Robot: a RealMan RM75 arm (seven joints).
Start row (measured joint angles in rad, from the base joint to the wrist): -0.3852, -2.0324, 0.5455, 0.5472, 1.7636, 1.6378, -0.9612
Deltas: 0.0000, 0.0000, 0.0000, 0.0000, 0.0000, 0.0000, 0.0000; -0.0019, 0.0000, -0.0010, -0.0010, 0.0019, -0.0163, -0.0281; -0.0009, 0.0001, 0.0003, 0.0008, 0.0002, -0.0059, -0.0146; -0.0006, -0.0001, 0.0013, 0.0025, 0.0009, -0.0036, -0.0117; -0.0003, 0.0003, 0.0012, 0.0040, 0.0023, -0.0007, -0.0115; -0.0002, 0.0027, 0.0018, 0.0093, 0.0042, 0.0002, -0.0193; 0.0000, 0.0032, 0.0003, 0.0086, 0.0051, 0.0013, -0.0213; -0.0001, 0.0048, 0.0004, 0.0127, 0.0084, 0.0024, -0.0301; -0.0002, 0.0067, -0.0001, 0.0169, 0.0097, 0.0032, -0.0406; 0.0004, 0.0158, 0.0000, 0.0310, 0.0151, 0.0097, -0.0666; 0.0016, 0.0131, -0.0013, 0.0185, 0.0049, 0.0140, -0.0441; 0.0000, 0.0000, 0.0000, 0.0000, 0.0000, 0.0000, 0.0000; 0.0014, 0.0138, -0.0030, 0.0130, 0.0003, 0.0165, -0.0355; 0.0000, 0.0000, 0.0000, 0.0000, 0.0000, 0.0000, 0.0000; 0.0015, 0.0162, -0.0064, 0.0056, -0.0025, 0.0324, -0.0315; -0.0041, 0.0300, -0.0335, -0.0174, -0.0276, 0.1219, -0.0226; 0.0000, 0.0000, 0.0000, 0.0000, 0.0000, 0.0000, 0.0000; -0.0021, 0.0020, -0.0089, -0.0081, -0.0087, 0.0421, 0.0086; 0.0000, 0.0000, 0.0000, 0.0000, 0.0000, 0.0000, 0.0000
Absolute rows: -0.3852, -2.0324, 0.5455, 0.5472, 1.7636, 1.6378, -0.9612; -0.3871, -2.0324, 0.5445, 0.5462, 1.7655, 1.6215, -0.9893; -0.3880, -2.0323, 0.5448, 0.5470, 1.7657, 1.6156, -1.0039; -0.3886, -2.0324, 0.5461, 0.5495, 1.7666, 1.6120, -1.0156; -0.3889, -2.0321, 0.5473, 0.5535, 1.7689, 1.6113, -1.0271; -0.3891, -2.0294, 0.5491, 0.5628, 1.7731, 1.6115, -1.0464; -0.3891, -2.0262, 0.5494, 0.5714, 1.7782, 1.6128, -1.0677; -0.3892, -2.0214, 0.5498, 0.5841, 1.7866, 1.6152, -1.0978; -0.3894, -2.0147, 0.5497, 0.6010, 1.7963, 1.6184, -1.1384; -0.3890, -1.9989, 0.5497, 0.6320, 1.8114, 1.6281, -1.2050; -0.3874, -1.9858, 0.5484, 0.6505, 1.8163, 1.6421, -1.2491; -0.3874, -1.9858, 0.5484, 0.6505, 1.8163, 1.6421, -1.2491; -0.3860, -1.9720, 0.5454, 0.6635, 1.8166, 1.6586, -1.2846; -0.3860, -1.9720, 0.5454, 0.6635, 1.8166, 1.6586, -1.2846; -0.3845, -1.9558, 0.5390, 0.6691, 1.8141, 1.6910, -1.3161; -0.3886, -1.9258, 0.5055, 0.6517, 1.7865, 1.8129, -1.3387; -0.3886, -1.9258, 0.5055, 0.6517, 1.7865, 1.8129, -1.3387; -0.3907, -1.9238, 0.4966, 0.6436, 1.7778, 1.8550, -1.3301; -0.3907, -1.9238, 0.4966, 0.6436, 1.7778, 1.8550, -1.3301
